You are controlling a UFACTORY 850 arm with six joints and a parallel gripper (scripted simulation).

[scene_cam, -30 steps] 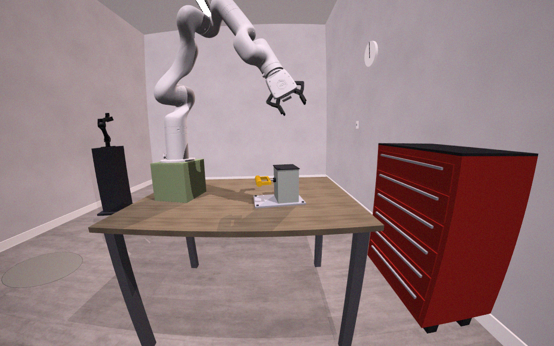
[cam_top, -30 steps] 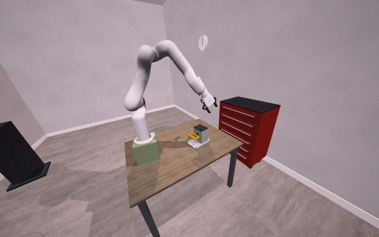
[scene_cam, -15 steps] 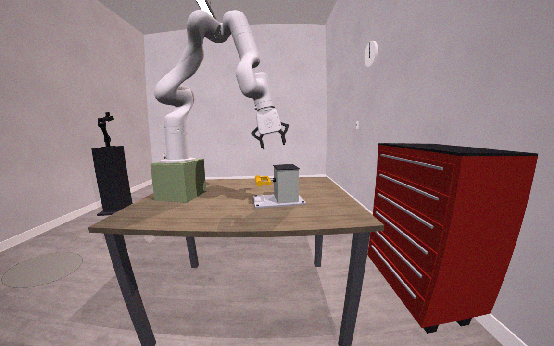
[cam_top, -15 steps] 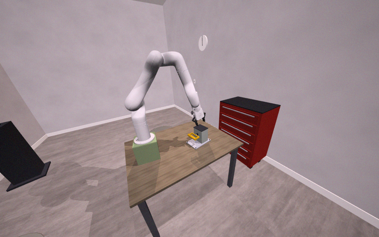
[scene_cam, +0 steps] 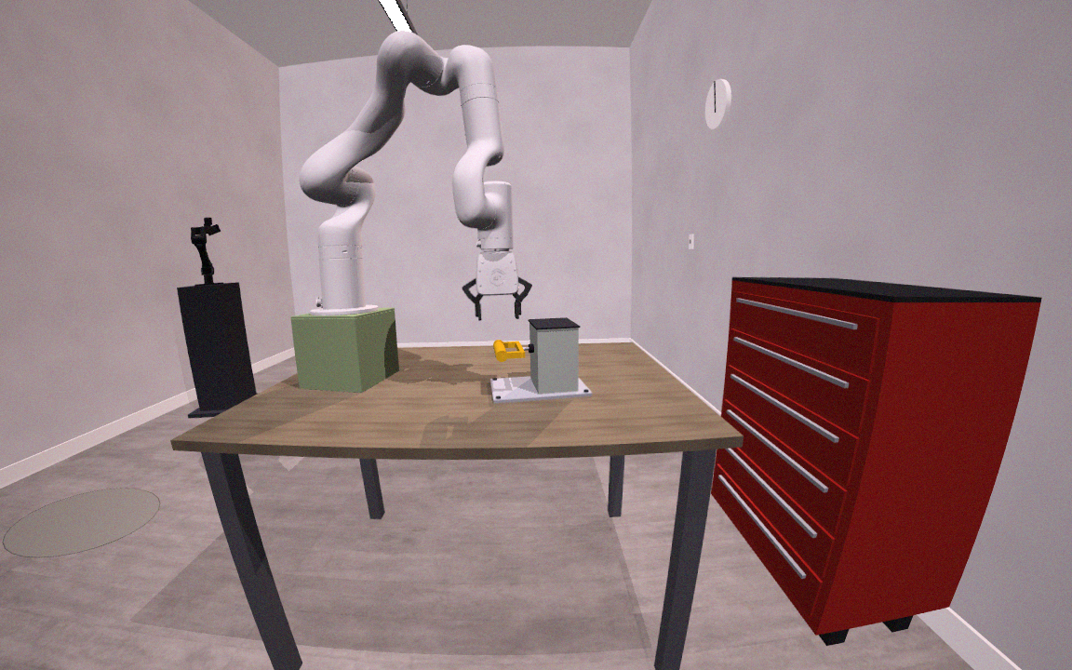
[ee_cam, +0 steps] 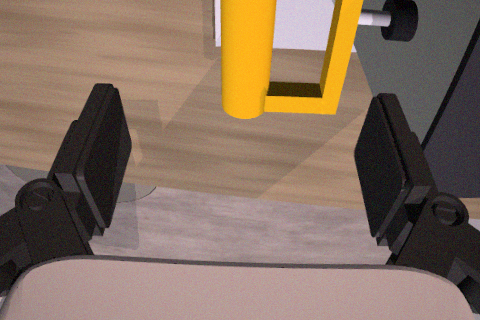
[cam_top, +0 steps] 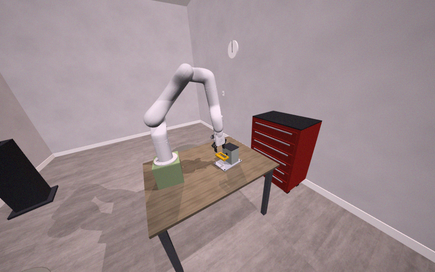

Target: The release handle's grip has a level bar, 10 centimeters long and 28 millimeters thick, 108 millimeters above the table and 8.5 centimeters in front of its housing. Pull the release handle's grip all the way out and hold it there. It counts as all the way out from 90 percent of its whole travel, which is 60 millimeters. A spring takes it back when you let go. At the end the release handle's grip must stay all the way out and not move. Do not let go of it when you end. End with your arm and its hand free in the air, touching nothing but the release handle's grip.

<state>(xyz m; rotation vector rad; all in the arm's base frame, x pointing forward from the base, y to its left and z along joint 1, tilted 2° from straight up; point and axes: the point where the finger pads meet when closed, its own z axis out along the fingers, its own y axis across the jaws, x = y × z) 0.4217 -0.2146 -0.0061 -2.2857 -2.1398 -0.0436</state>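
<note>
The base plate is 100 mm ahead of my hand, 10 mm to the right of it and 190 mm below it.
</note>
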